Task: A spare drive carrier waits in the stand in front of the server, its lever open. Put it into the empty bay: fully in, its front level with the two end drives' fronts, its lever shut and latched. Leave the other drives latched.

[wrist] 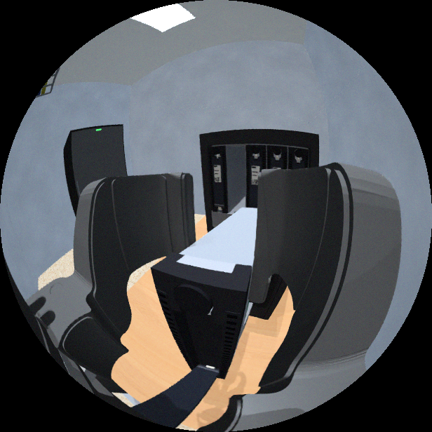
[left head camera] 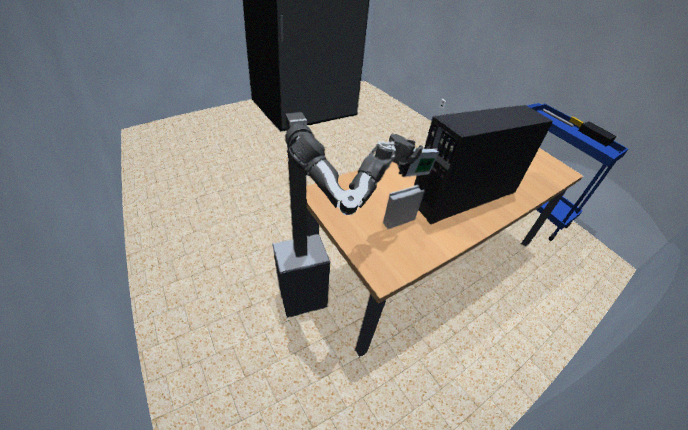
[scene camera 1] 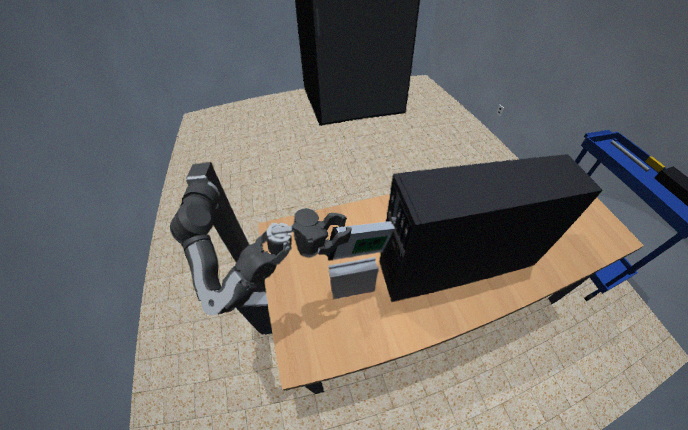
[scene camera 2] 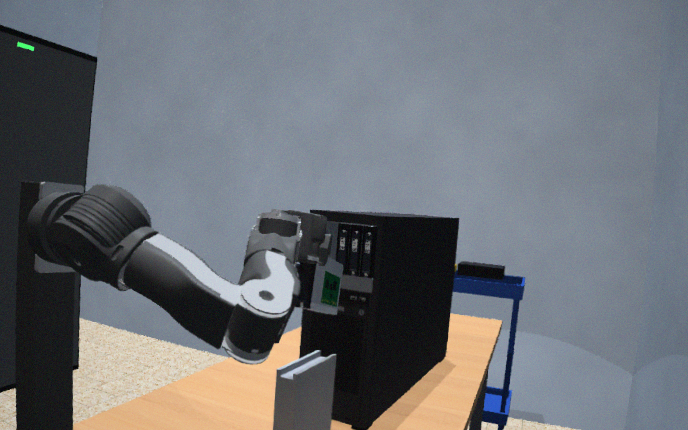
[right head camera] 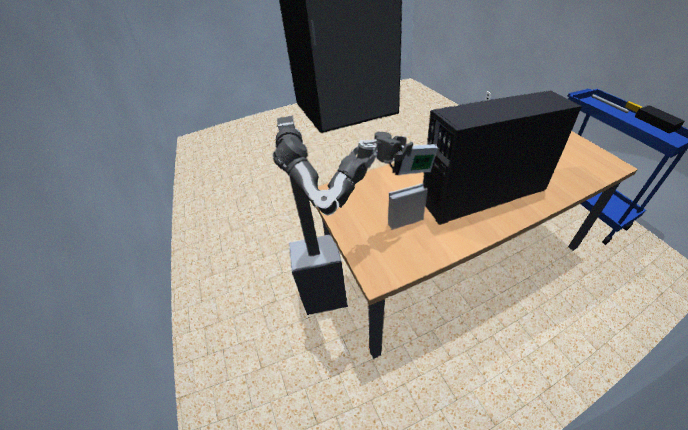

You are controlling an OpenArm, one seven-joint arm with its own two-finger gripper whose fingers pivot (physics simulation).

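Note:
The spare drive carrier (left head camera: 425, 164) (right head camera: 421, 161) (scene camera 1: 369, 244) (scene camera 2: 331, 289) (wrist: 220, 330) is silver with a green board and a black front. My gripper (left head camera: 415, 156) (scene camera 1: 342, 228) (wrist: 225, 235) is shut on it near its front. Its dark lever (wrist: 180, 395) stands open toward the wrist camera. The carrier's far end is close to the front of the black server (left head camera: 492, 167) (right head camera: 507, 157) (scene camera 1: 487, 233) (scene camera 2: 410, 294). The empty bay (wrist: 236, 175) is second from the left; one drive (wrist: 218, 175) is left of it, three right. Whether the carrier's far end touches or enters is hidden.
The empty grey stand (left head camera: 403, 207) (right head camera: 406, 207) (scene camera 1: 353, 279) (scene camera 2: 304, 395) stands on the wooden table (left head camera: 390, 276) (scene camera 1: 324, 354), below the carrier and in front of the server. A blue cart (right head camera: 629, 124) is behind the table. A tall black cabinet (left head camera: 319, 60) (scene camera 1: 360, 60) stands farther off.

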